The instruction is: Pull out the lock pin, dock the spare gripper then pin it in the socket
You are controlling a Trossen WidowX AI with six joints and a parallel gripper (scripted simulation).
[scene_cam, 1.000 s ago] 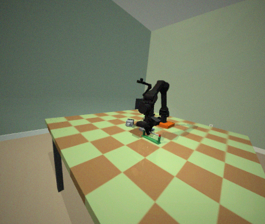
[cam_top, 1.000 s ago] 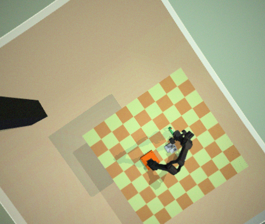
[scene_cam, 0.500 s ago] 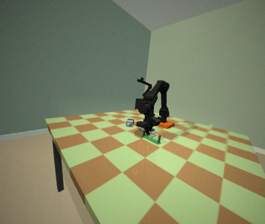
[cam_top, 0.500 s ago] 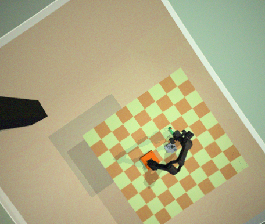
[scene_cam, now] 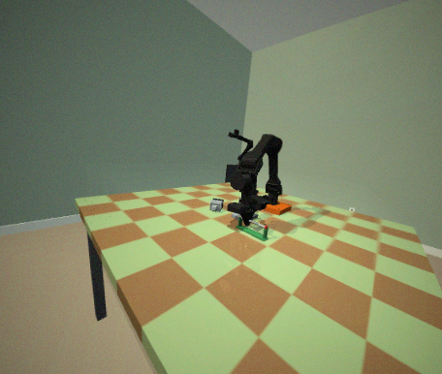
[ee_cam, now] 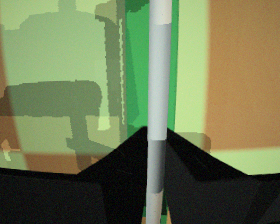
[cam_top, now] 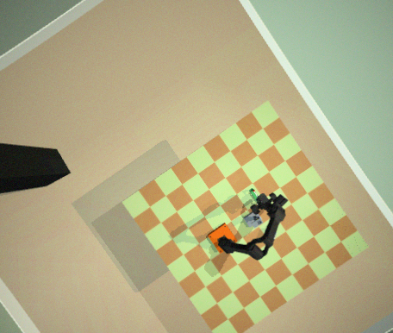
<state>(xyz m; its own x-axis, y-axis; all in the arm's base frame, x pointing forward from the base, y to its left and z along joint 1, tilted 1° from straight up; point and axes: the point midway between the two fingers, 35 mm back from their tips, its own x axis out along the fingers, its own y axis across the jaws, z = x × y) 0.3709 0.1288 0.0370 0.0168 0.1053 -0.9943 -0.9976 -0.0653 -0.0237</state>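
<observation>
Right now the green rest is 2 cm to the left of my gripper tip. The rest, counted from my gripper tip: mount (10 cm to the right, 10 cm behind, 3 cm above); then spare gripper (25 cm to the right, 4 cm behind).
</observation>
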